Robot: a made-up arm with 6 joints. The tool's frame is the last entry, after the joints.
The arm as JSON. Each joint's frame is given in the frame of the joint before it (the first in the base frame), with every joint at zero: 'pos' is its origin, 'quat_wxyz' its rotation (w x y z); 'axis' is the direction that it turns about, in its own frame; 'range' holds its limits. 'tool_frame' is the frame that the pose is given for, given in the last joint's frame.
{
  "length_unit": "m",
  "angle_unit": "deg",
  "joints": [
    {
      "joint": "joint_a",
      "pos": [
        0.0,
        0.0,
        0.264
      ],
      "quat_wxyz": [
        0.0,
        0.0,
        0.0,
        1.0
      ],
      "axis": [
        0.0,
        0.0,
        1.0
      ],
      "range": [
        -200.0,
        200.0
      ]
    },
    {
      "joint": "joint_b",
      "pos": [
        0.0,
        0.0,
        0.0
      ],
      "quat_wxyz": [
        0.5,
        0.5,
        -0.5,
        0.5
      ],
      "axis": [
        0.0,
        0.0,
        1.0
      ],
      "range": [
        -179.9,
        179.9
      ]
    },
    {
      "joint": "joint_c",
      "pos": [
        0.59,
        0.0,
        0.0
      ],
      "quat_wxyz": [
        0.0,
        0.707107,
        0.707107,
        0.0
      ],
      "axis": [
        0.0,
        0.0,
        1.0
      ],
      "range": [
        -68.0,
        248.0
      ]
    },
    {
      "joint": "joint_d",
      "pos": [
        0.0,
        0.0,
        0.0
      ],
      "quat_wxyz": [
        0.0,
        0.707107,
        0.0,
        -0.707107
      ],
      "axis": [
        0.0,
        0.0,
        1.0
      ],
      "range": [
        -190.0,
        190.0
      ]
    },
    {
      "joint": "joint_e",
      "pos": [
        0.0,
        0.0,
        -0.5
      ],
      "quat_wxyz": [
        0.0,
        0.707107,
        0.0,
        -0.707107
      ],
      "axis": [
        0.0,
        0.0,
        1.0
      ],
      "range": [
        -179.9,
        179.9
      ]
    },
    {
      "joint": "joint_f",
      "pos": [
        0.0,
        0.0,
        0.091
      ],
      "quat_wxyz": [
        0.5,
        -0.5,
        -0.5,
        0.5
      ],
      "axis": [
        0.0,
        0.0,
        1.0
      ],
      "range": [
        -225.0,
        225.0
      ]
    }
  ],
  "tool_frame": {
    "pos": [
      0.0,
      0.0,
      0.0
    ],
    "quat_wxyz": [
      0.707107,
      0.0,
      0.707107,
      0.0
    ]
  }
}
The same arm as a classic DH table. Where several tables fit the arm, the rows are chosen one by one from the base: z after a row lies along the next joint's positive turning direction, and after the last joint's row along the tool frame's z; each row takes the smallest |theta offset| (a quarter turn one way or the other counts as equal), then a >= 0, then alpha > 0; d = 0 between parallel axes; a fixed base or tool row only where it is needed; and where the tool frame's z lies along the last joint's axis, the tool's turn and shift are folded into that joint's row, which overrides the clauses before.
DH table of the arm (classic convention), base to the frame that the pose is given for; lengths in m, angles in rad. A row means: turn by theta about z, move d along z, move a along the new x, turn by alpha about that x. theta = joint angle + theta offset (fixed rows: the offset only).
joint_a: d 0.264  theta offset 0  a 0  alpha -1.5708
joint_b: d 0  theta offset -1.5708  a 0.59  alpha 3.1416
joint_c: d 0  theta offset 0  a 0  alpha -1.5708
joint_d: d -0.5  theta offset 0  a 0  alpha 1.5708
joint_e: d 0.091  theta offset 0  a 0  alpha -1.5708
joint_f: d 0  theta offset 1.5708  a 0  alpha 1.5708
tool (fixed): d 0  theta offset -1.5708  a 0  alpha 0
Joint limits (rad, base to tool): -3.4907..3.4907 -3.1398..3.1398 -1.1868..4.3284 -3.3161..3.3161 -3.1398..3.1398 -3.927..3.927

